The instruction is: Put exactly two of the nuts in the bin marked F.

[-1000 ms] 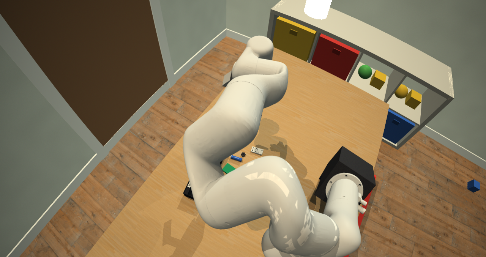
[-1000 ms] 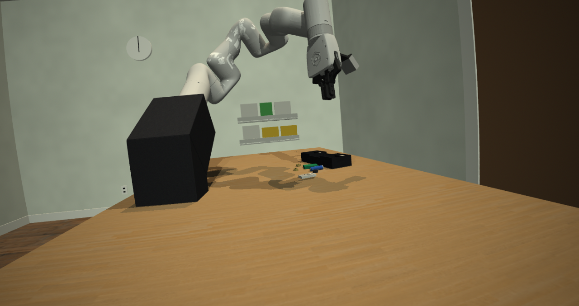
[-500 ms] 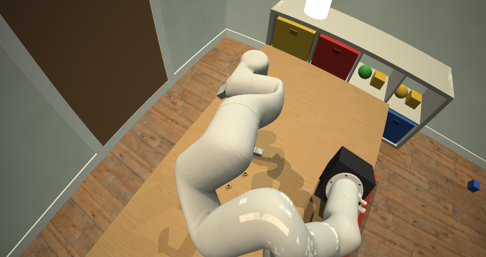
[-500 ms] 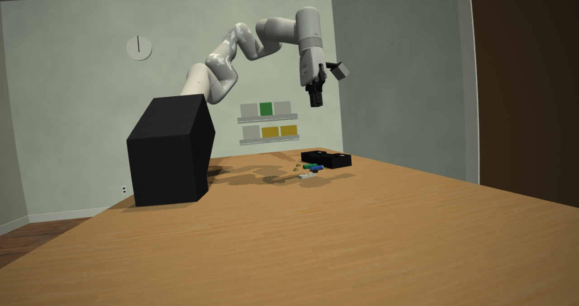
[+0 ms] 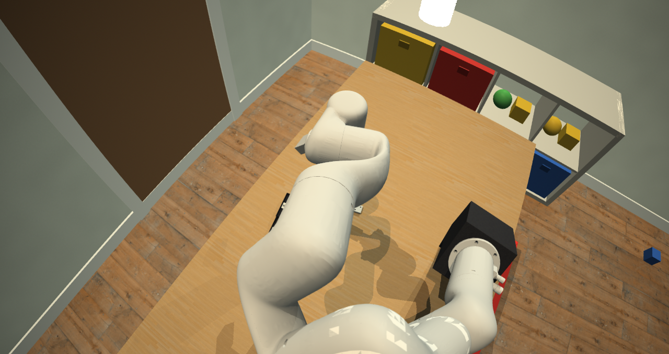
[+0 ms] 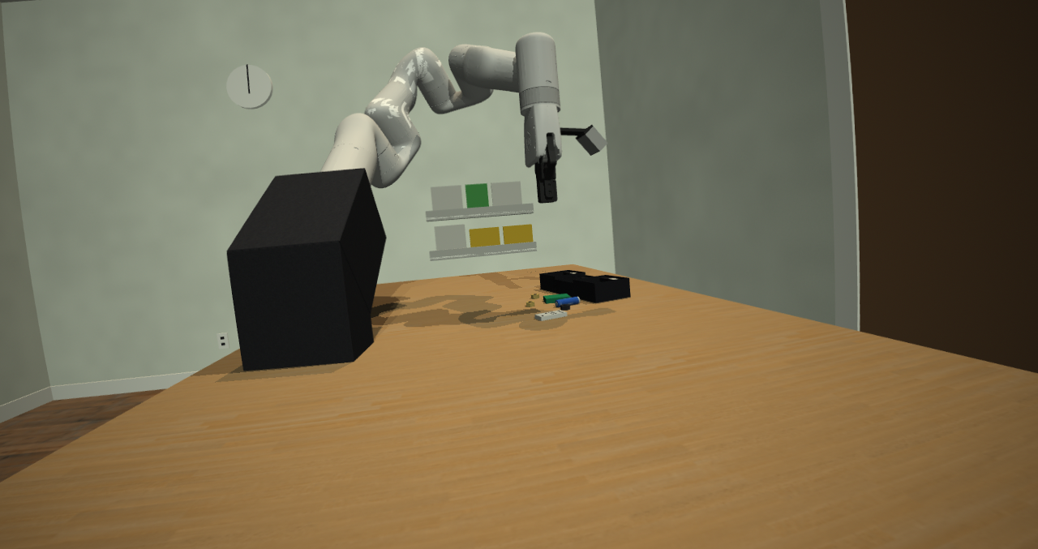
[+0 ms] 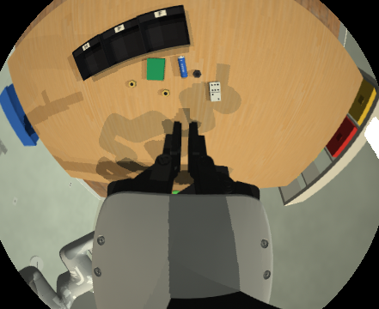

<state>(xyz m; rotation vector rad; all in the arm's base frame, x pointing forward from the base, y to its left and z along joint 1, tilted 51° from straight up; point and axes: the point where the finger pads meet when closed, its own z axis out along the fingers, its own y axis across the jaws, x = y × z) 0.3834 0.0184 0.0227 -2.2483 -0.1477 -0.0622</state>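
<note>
Now: hand 20 cm above the black bin marked F, 14 cm to the right of it and 8 cm short of it. The rest, counted from my hand: black nut: 22 cm below, 2 cm to the right, 1 cm ahead; blue cylinder: 21 cm below, 3 cm ahead, 1 cm to the left; green block: 22 cm below, 7 cm to the left, 1 cm ahead.
</note>
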